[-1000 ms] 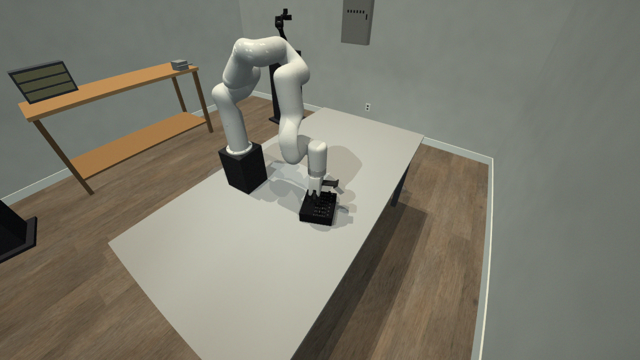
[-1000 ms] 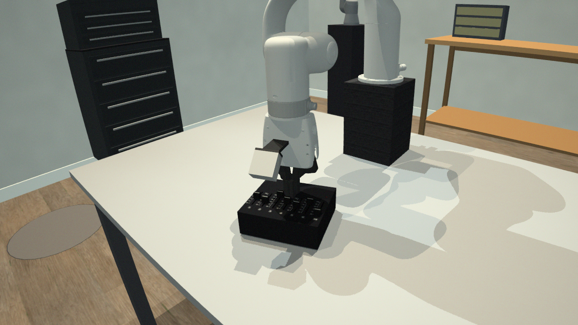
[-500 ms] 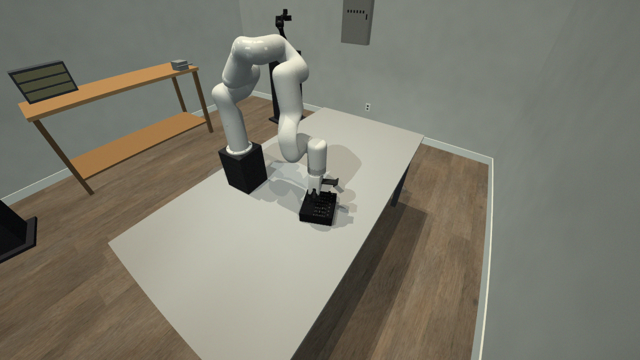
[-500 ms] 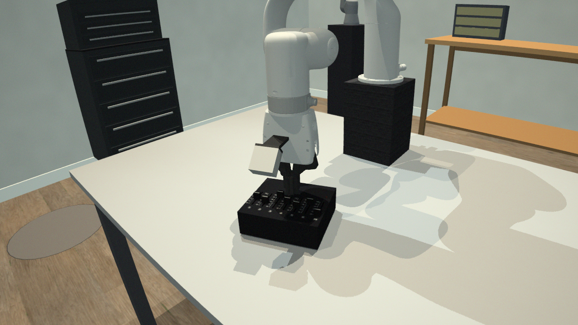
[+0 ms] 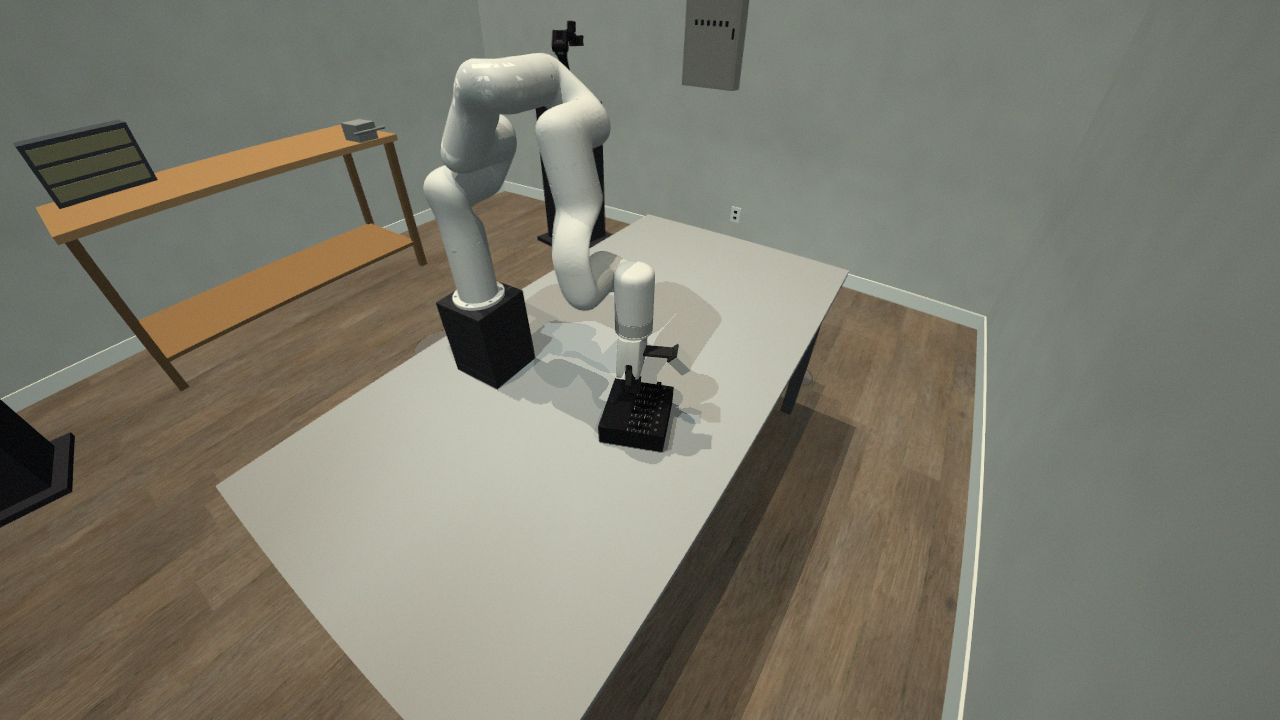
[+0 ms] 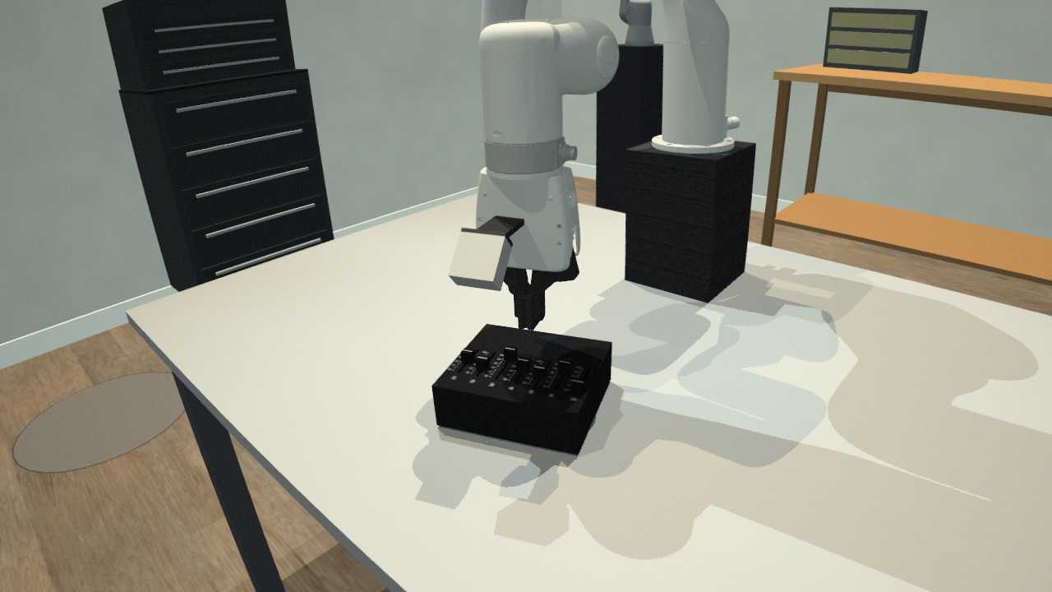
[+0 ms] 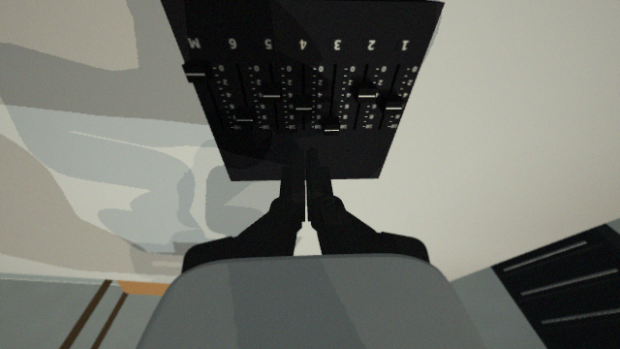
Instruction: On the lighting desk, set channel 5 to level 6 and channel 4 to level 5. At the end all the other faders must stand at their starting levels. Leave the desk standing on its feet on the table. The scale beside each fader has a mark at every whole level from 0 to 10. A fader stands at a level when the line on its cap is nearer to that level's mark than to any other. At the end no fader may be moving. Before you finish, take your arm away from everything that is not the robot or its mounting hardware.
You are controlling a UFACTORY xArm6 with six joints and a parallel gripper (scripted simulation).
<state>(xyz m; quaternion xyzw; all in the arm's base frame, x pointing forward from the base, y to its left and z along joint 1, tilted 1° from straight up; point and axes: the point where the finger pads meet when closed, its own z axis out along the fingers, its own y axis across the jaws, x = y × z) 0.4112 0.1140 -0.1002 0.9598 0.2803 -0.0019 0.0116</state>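
Right now the channel 4 cap is 50 mm below my hand, 20 mm ahead of it and 10 mm to the left of it. Also, from my hand: channel 5 fader cap: 50 mm below, 40 mm to the left, 20 mm ahead; channel 3 fader cap: 50 mm below, 20 mm ahead, 10 mm to the right; channel 6 fader cap: 50 mm to the left, 50 mm below, 10 mm behind.
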